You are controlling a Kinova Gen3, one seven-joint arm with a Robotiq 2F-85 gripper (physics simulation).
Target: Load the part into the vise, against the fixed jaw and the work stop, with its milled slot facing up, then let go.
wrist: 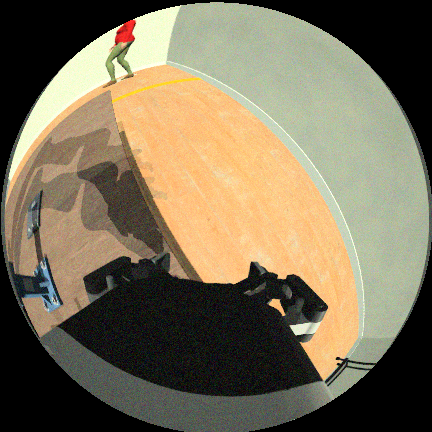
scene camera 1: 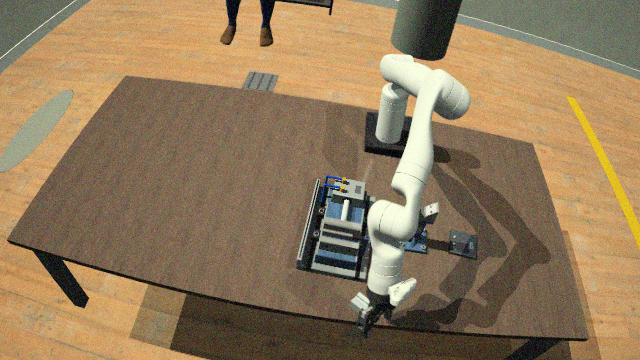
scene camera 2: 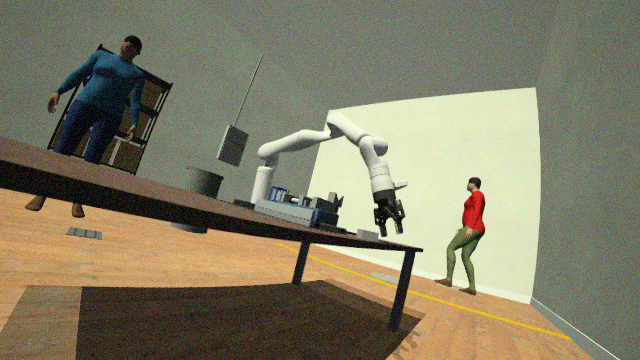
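Where they show: gripper, fingertip midpoint: (wrist: 208, 266) (scene camera 1: 376, 328) (scene camera 2: 391, 235); arm's base, link origin: (scene camera 1: 388, 135).
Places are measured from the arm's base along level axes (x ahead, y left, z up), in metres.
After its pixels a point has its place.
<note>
The part, a light grey block (scene camera 1: 359, 301) {y 0.066, x 0.669, z -0.009 m} (scene camera 2: 367, 234) {y 0.060, x 0.687, z -0.015 m}, rests on the table near its front edge; its slot is too small to make out, and the part does not show in the wrist view. The vise (scene camera 1: 345, 212) {y -0.046, x 0.449, z 0.054 m} (scene camera 2: 286, 212) {y -0.140, x 0.514, z -0.007 m}, grey and blue, stands behind and to the left of the part in the first scene view; no part shows in it. Its work stop cannot be told apart. My gripper (scene camera 1: 376, 320) {y 0.127, x 0.734, z -0.002 m} (scene camera 2: 391, 234) {y 0.127, x 0.734, z -0.002 m} (wrist: 208, 266) {y 0.127, x 0.734, z -0.002 m} is open and empty, above table height beside the part. In the wrist view its fingers point past the table edge over the floor.
A stand with a blue base (scene camera 1: 416, 244) {y 0.181, x 0.421, z -0.022 m} (wrist: 48, 285) {y 0.163, x 0.431, z -0.022 m} and a tilted grey head is right of the vise. A dark plate (scene camera 1: 462, 243) {y 0.327, x 0.363, z -0.024 m} (wrist: 34, 215) {y 0.319, x 0.384, z -0.025 m} lies farther right. A person in red (scene camera 2: 475, 215) (wrist: 125, 34) and one in blue (scene camera 2: 107, 87) stand beyond the table.
</note>
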